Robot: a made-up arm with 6 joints.
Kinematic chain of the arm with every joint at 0, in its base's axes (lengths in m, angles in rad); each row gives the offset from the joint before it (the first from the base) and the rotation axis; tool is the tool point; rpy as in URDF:
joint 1: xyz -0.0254 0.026 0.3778 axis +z
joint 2: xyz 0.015 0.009 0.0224 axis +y
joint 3: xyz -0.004 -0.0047 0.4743 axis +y
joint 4: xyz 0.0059 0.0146 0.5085 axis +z
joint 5: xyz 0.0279 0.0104 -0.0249 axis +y
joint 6: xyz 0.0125 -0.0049 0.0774 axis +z
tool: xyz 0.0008 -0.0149 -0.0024 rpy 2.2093 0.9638 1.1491
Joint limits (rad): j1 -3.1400..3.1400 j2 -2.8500..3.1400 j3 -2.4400..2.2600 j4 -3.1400..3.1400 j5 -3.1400..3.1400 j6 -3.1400..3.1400
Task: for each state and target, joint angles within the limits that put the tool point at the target. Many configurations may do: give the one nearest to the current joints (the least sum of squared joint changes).
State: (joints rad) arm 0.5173 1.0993 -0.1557 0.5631 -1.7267 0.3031
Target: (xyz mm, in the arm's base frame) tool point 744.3 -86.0 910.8
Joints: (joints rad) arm -0.1257 1.2384 -0.4446 0.5768 -1.9487 0.2652
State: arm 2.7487 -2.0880 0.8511 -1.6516 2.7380 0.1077
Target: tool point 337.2 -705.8 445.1
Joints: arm 2.0053 -1.8212 0.6890 -1.6806 2.7737 0.1074
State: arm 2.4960 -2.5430 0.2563 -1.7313 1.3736 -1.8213
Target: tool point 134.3 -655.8 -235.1
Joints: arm 1.6819 -2.4880 0.3752 -1.7146 1.4279 -1.8244
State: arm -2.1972 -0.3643 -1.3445 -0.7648 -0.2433 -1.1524
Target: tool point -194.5 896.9 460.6
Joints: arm -1.3722 -0.9451 -1.0501 -0.7673 -0.1368 -1.1395
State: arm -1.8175 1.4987 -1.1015 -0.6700 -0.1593 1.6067
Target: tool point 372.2 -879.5 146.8
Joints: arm -1.1559 2.1038 -0.5864 -0.6230 -0.1449 1.6226
